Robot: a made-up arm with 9 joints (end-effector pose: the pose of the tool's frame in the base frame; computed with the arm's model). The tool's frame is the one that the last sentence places.
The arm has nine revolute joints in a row. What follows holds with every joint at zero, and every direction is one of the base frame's. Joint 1 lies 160 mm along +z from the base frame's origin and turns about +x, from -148.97 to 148.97 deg. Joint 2 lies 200 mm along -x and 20 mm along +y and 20 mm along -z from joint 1 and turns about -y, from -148.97 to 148.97 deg. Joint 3 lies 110 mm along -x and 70 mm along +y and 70 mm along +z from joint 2 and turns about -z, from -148.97 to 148.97 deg. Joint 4 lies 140 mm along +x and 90 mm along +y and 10 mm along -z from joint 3 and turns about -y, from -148.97 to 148.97 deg. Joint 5 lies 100 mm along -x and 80 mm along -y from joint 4 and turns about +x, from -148.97 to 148.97 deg. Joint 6 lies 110 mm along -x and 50 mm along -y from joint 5 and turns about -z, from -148.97 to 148.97 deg. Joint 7 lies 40 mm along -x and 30 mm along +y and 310 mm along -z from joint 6 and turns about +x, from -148.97 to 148.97 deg. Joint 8 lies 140 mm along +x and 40 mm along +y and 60 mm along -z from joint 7 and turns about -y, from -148.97 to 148.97 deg. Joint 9 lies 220 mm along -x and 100 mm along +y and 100 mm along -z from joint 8 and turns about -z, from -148.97 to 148.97 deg. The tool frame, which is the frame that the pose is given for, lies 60 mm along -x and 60 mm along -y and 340 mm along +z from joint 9; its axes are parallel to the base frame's.
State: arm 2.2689 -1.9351 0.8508 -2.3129 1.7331 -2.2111 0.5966 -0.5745 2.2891
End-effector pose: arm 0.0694 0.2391 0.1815 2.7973 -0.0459 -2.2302
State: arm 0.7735 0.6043 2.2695 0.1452 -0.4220 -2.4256 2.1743 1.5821 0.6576
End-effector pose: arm -0.4846 0.2997 0.4214 -1.9891 0.9108 1.1965
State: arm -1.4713 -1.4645 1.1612 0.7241 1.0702 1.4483 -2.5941 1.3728 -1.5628
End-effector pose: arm -0.3765 -0.0711 -0.1431 -2.7386 0.5955 -2.8367
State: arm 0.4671 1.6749 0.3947 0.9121 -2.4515 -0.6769 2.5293 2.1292 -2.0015
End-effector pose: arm 0.0055 0.1521 0.0781 0.5608 -1.3450 -3.0587
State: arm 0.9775 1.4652 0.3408 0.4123 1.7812 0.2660 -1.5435 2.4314 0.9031
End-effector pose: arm 0.1683 0.1822 0.7348 1.7388 1.2682 2.4121
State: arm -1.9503 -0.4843 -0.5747 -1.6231 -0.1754 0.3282 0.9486 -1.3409 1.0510
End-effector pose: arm -0.0357 -0.0404 0.1843 -0.6461 -0.6720 2.3762
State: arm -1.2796 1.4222 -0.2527 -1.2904 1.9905 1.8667 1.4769 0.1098 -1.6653
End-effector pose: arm -0.5825 0.1556 -0.1152 0.8166 -1.1365 -1.0564
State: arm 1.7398 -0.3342 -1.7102 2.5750 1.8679 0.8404 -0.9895 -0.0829 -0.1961
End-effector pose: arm -0.5790 0.1227 0.3448 -2.3144 0.4742 -1.6343
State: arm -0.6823 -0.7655 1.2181 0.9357 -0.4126 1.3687 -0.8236 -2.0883 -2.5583
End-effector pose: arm -0.6572 -0.1670 0.5983 -0.2827 -0.9168 0.0652
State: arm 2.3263 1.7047 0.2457 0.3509 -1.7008 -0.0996 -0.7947 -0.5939 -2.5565
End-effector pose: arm -0.0062 0.2046 0.0533 1.9699 -0.2570 0.3234
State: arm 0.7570 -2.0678 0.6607 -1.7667 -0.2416 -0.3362 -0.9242 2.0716 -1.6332
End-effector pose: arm 0.3680 -0.2061 0.3953 2.1584 -0.8518 0.6277
